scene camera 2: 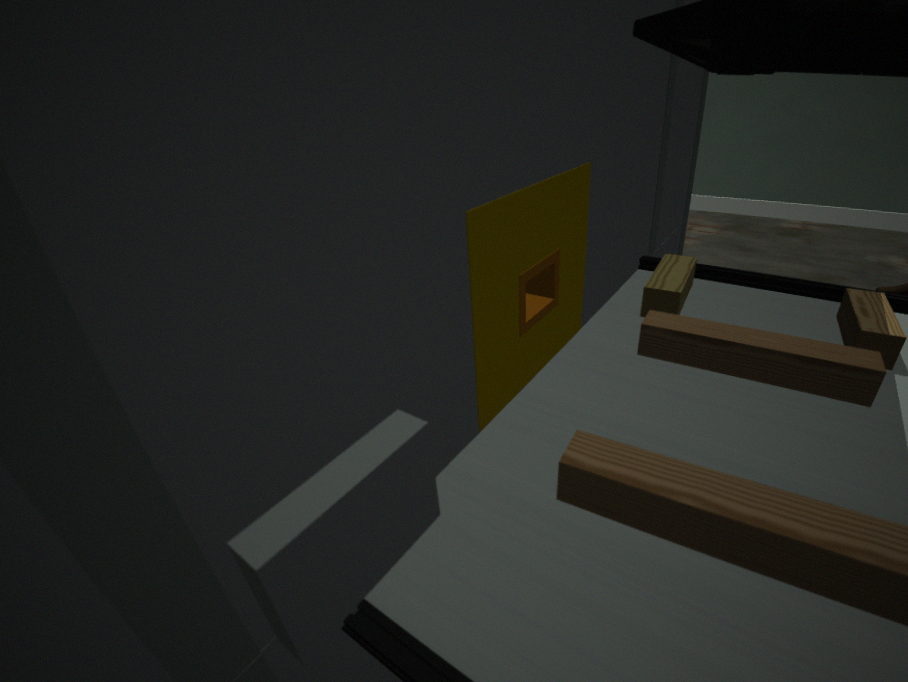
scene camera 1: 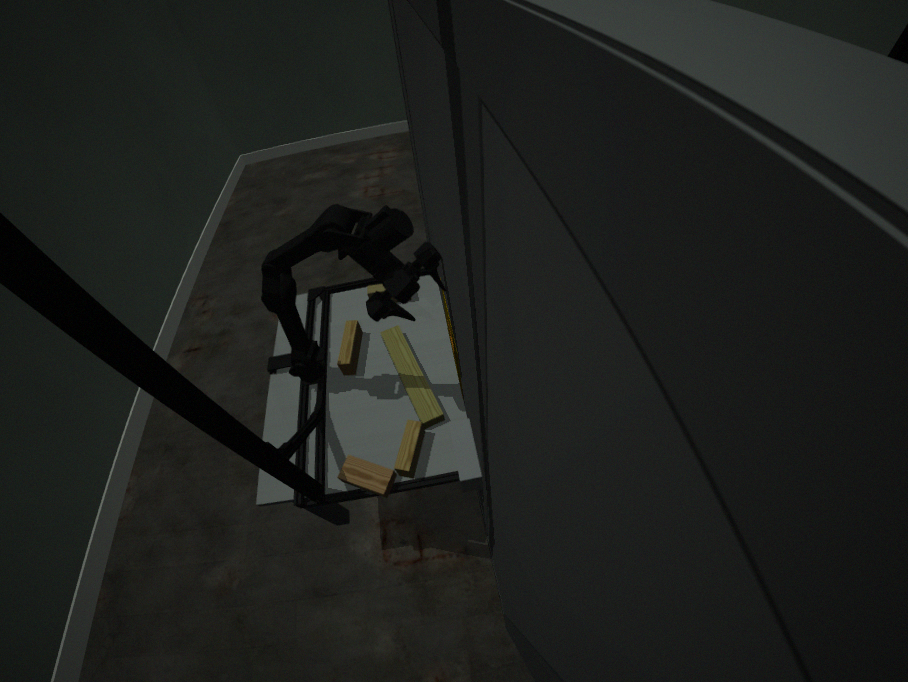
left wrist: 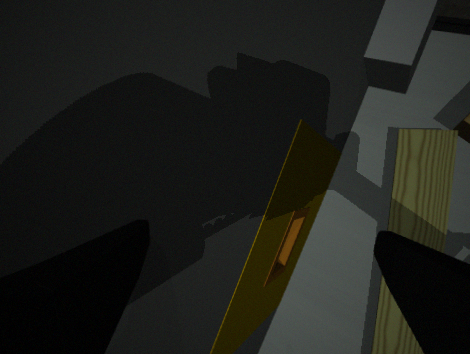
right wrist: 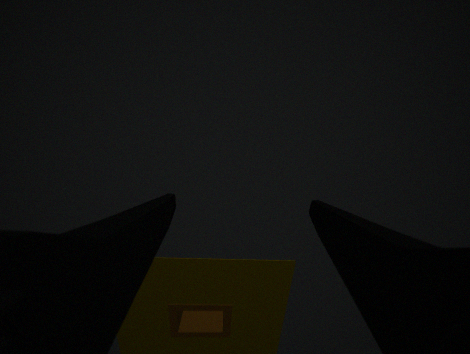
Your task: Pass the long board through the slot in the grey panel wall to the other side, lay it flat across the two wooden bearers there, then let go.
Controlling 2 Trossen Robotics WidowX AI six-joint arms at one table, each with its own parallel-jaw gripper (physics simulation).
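Places are measured from the left arm's base along level axes (x right, y ahead, z up), in centimetres.
Pixels of known places: left gripper, fingertip midpoint: (scene camera 1: 429,305) (left wrist: 263,236); right gripper, fingertip midpoint: (scene camera 2: 651,32) (right wrist: 244,203); left arm's base at its link origin: (scene camera 1: 312,375).
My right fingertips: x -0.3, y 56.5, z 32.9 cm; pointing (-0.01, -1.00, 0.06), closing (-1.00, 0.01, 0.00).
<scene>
Ahead of a thing's pixels: the offset from my right fingertips to its middle. "spot": to the spot under its first point.
The long board {dy -26.9, dx +6.1, dz -32.9 cm} (scene camera 1: 412,374) (left wrist: 422,170) lies flat on the table in scene camera 1. My left gripper (scene camera 1: 428,303) (left wrist: 263,236) is open and empty, above the table near the board's upper end and the grey panel wall (scene camera 1: 623,367) (scene camera 2: 256,220). The slot's orange frame {spot: dy -8.1, dx +8.3, dz -24.3 cm} (scene camera 2: 522,308) (left wrist: 302,213) (right wrist: 227,320) sits in a yellow panel (scene camera 2: 513,234) (right wrist: 260,290) on the wall. Two wooden bearers, one farther {dy +12.7, dx -8.8, dz -32.6 cm} (scene camera 2: 756,356) and one nearer {dy +14.2, dx +17.5, dz -32.6 cm} (scene camera 2: 726,513), lie roughly parallel and apart. My right gripper (right wrist: 244,203) is open and empty, facing the wall above the slot.
In scene camera 1, wooden blocks {dy -44.0, dx -6.6, dz -31.7 cm} (scene camera 1: 350,345) {dy -29.1, dx +29.4, dz -31.7 cm} (scene camera 1: 409,446) {dy -40.9, dx +34.0, dz -32.9 cm} (scene camera 1: 367,475) lie around the board. In scene camera 2, two blocks {dy -0.3, dx -24.8, dz -32.5 cm} (scene camera 2: 669,278) {dy +24.9, dx -23.5, dz -32.6 cm} (scene camera 2: 869,323) lie behind the farther bearer. A pale ledge (scene camera 2: 330,484) (left wrist: 400,30) juts from the wall. A dark robot part crosses scene camera 2's top right.
</scene>
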